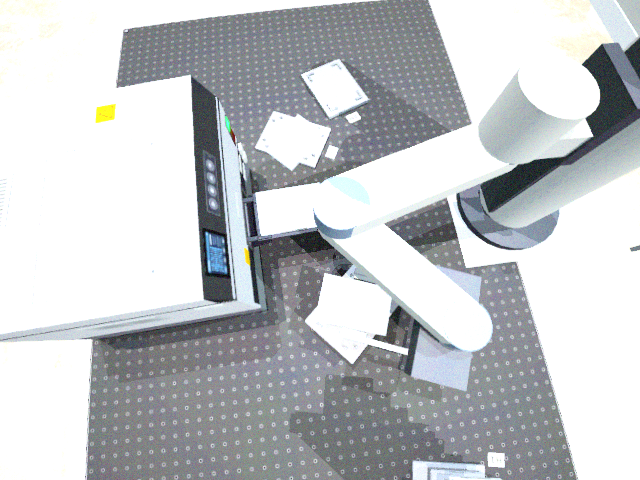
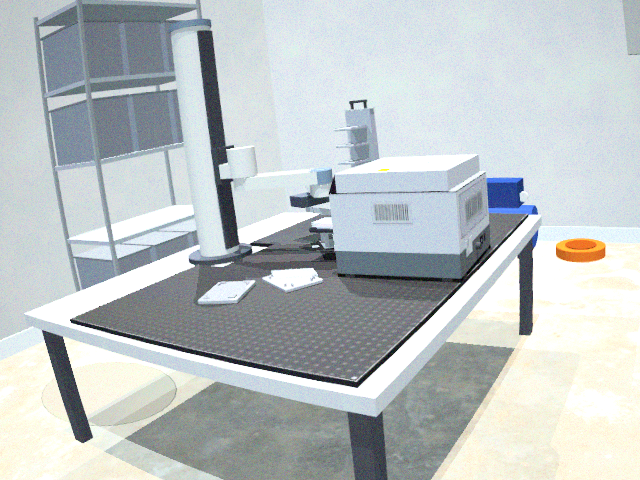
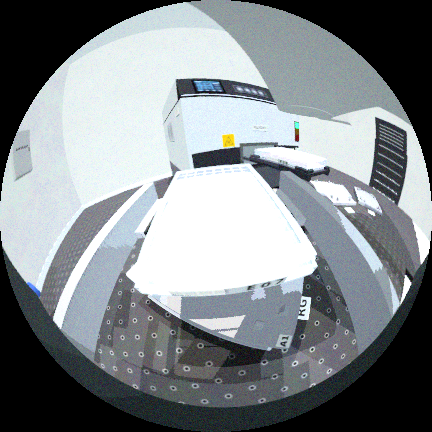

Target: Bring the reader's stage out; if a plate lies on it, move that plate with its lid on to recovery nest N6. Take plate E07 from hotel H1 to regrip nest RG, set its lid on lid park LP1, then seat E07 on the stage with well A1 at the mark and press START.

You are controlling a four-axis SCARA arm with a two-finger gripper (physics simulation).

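Places are measured from the arm's base along level axes (x ahead, y left, z up), in centimetres.
Pixels of known places: gripper, fingertip midpoint: (image 1: 347, 301) (image 3: 216, 185); arm's base, origin of the base link: (image 1: 505, 202) (image 2: 220, 256).
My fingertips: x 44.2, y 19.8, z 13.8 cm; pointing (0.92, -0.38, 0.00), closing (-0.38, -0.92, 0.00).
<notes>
For each thing: its middle in the pictures, then the offset to it from my fingertips.
- plate E07, body centre: (image 3: 217, 201) (image 1: 354, 303) dx -1.3, dy +0.6, dz -0.7 cm
- regrip nest RG, body centre: (image 3: 219, 274) (image 1: 353, 310) dx -1.8, dy +1.3, dz -9.0 cm
- white plate, body centre: (image 1: 290, 208) (image 3: 290, 153) (image 2: 334, 221) dx +8.2, dy -18.9, dz +0.1 cm
- reader, body centre: (image 1: 141, 228) (image 2: 414, 213) (image 3: 222, 136) dx +35.9, dy -17.6, dz +2.7 cm
- flat, body centre: (image 2: 227, 291) (image 1: 334, 87) (image 3: 367, 198) dx -6.3, dy -58.0, dz -11.6 cm
- hotel tower, body centre: (image 2: 358, 159) dx -14.4, dy +40.9, dz +12.8 cm
My gripper (image 3: 216, 185) is shut on plate E07 (image 3: 225, 235) (image 1: 356, 304), which it holds level by its two long sides. Its front label reads E07; whether its lid is on is unclear. The plate hangs above regrip nest RG (image 3: 265, 320) (image 1: 352, 352), turned at an angle to it, with the nest's A1 corner showing below. The reader's stage (image 1: 250, 217) (image 3: 305, 172) is out. A white plate (image 1: 286, 209) (image 3: 287, 157) (image 2: 322, 223) lies on it; its label is too small to read. LP1 and N6 cannot be told by label.
The reader (image 1: 103, 206) (image 2: 408, 222) (image 3: 230, 120) stands beside the stage. Two white nests lie behind, one flat (image 1: 336, 87) (image 2: 227, 292), one (image 1: 292, 139) (image 2: 292, 279) with overlapping white squares. A hotel tower (image 2: 368, 131) stands at the far end. The arm's column (image 2: 196, 144) stands opposite the reader.
</notes>
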